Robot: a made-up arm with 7 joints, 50 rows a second.
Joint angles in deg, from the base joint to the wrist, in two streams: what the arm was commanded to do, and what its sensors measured. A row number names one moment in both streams.
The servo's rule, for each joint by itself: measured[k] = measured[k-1] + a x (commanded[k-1-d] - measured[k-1]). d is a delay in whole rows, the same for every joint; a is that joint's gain. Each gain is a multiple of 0.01, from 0.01 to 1. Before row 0 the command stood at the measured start. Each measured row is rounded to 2 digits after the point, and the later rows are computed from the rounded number. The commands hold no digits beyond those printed.
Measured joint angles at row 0:
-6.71 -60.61 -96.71 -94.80 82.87 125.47 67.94
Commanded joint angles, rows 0 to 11:
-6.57 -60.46 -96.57 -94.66 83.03 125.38 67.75
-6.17 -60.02 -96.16 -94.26 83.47 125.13 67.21
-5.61 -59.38 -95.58 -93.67 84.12 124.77 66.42
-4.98 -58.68 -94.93 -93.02 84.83 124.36 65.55
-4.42 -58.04 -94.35 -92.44 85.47 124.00 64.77
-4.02 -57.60 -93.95 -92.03 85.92 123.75 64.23
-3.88 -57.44 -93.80 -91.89 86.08 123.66 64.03
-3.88 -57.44 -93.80 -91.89 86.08 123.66 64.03
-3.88 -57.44 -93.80 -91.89 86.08 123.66 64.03
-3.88 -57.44 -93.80 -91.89 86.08 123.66 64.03
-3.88 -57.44 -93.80 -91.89 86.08 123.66 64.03
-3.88 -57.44 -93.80 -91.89 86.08 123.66 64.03
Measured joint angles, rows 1 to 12:
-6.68 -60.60 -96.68 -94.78 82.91 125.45 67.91
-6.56 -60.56 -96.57 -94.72 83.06 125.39 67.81
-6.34 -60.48 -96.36 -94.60 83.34 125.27 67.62
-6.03 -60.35 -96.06 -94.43 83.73 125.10 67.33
-5.66 -60.19 -95.70 -94.21 84.18 124.89 66.97
-5.28 -60.01 -95.33 -93.97 84.63 124.67 66.59
-4.96 -59.83 -95.01 -93.74 85.01 124.48 66.23
-4.71 -59.66 -94.76 -93.54 85.29 124.32 65.92
-4.52 -59.50 -94.56 -93.36 85.50 124.19 65.66
-4.37 -59.36 -94.40 -93.20 85.65 124.09 65.43
-4.26 -59.23 -94.27 -93.06 85.76 124.01 65.23
-4.17 -59.10 -94.17 -92.93 85.84 123.94 65.06
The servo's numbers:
d 0
a 0.23 0.07 0.21 0.11 0.26 0.19 0.14

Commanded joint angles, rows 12 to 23:
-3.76 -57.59 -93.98 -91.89 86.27 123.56 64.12
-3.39 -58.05 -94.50 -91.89 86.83 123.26 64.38
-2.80 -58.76 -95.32 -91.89 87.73 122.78 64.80
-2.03 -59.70 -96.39 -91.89 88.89 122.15 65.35
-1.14 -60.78 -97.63 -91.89 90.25 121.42 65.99
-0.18 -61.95 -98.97 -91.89 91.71 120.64 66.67
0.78 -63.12 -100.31 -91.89 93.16 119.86 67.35
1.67 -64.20 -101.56 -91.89 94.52 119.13 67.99
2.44 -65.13 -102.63 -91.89 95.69 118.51 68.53
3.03 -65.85 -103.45 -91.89 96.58 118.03 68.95
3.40 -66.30 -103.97 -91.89 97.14 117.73 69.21
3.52 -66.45 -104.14 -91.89 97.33 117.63 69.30
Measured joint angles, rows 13 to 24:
-4.08 -58.99 -94.13 -92.82 85.95 123.87 64.93
-3.92 -58.92 -94.21 -92.72 86.18 123.75 64.85
-3.66 -58.91 -94.44 -92.63 86.58 123.57 64.84
-3.29 -58.97 -94.85 -92.55 87.18 123.30 64.91
-2.80 -59.10 -95.43 -92.48 87.98 122.94 65.06
-2.20 -59.30 -96.17 -92.42 88.95 122.50 65.29
-1.51 -59.57 -97.04 -92.36 90.04 122.00 65.58
-0.78 -59.89 -97.99 -92.31 91.20 121.45 65.92
-0.04 -60.26 -98.96 -92.26 92.37 120.89 66.29
0.67 -60.65 -99.90 -92.22 93.46 120.35 66.66
1.30 -61.05 -100.75 -92.18 94.42 119.85 67.02
1.81 -61.43 -101.46 -92.15 95.18 119.43 67.34

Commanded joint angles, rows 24 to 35:
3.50 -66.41 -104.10 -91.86 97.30 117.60 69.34
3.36 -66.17 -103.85 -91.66 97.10 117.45 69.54
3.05 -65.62 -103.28 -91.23 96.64 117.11 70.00
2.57 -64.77 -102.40 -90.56 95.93 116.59 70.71
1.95 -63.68 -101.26 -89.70 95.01 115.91 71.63
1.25 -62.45 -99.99 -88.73 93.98 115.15 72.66
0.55 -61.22 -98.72 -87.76 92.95 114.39 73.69
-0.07 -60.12 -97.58 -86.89 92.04 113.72 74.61
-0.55 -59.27 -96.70 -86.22 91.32 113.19 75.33
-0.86 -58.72 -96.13 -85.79 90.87 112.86 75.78
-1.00 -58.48 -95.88 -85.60 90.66 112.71 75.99
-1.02 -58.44 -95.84 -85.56 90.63 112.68 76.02
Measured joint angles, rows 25 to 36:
2.20 -61.78 -102.01 -92.12 95.73 119.08 67.62
2.47 -62.09 -102.40 -92.07 96.09 118.77 67.89
2.60 -62.34 -102.58 -91.98 96.23 118.45 68.19
2.59 -62.51 -102.54 -91.82 96.15 118.10 68.54
2.44 -62.59 -102.27 -91.59 95.85 117.68 68.97
2.17 -62.58 -101.79 -91.28 95.36 117.20 69.49
1.80 -62.48 -101.15 -90.89 94.73 116.67 70.08
1.37 -62.31 -100.40 -90.45 94.03 116.11 70.71
0.93 -62.10 -99.62 -89.98 93.33 115.56 71.36
0.52 -61.86 -98.89 -89.52 92.69 115.05 71.98
0.17 -61.62 -98.26 -89.09 92.16 114.61 72.54
-0.10 -61.40 -97.75 -88.70 91.76 114.24 73.03

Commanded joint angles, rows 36 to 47:
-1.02 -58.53 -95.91 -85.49 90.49 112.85 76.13
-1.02 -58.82 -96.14 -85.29 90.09 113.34 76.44
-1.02 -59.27 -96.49 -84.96 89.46 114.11 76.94
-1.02 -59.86 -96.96 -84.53 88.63 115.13 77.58
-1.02 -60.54 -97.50 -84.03 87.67 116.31 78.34
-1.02 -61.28 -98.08 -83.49 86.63 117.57 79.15
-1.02 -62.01 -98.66 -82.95 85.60 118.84 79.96
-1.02 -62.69 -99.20 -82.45 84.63 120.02 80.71
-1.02 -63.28 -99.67 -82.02 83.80 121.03 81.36
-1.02 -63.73 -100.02 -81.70 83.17 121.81 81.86
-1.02 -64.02 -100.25 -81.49 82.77 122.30 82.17
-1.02 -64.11 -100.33 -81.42 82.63 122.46 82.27
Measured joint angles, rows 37 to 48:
-0.31 -61.20 -97.36 -88.35 91.43 113.98 73.46
-0.47 -61.03 -97.10 -88.01 91.08 113.86 73.88
-0.60 -60.91 -96.97 -87.67 90.66 113.91 74.31
-0.70 -60.84 -96.97 -87.32 90.13 114.14 74.77
-0.77 -60.82 -97.08 -86.96 89.49 114.55 75.27
-0.83 -60.85 -97.29 -86.58 88.75 115.12 75.81
-0.87 -60.93 -97.58 -86.18 87.93 115.83 76.39
-0.90 -61.05 -97.92 -85.77 87.07 116.63 76.99
-0.93 -61.21 -98.29 -85.36 86.22 117.47 77.60
-0.95 -61.39 -98.65 -84.96 85.43 118.29 78.20
-0.97 -61.57 -98.99 -84.58 84.74 119.05 78.76
-0.98 -61.75 -99.27 -84.23 84.19 119.70 79.25

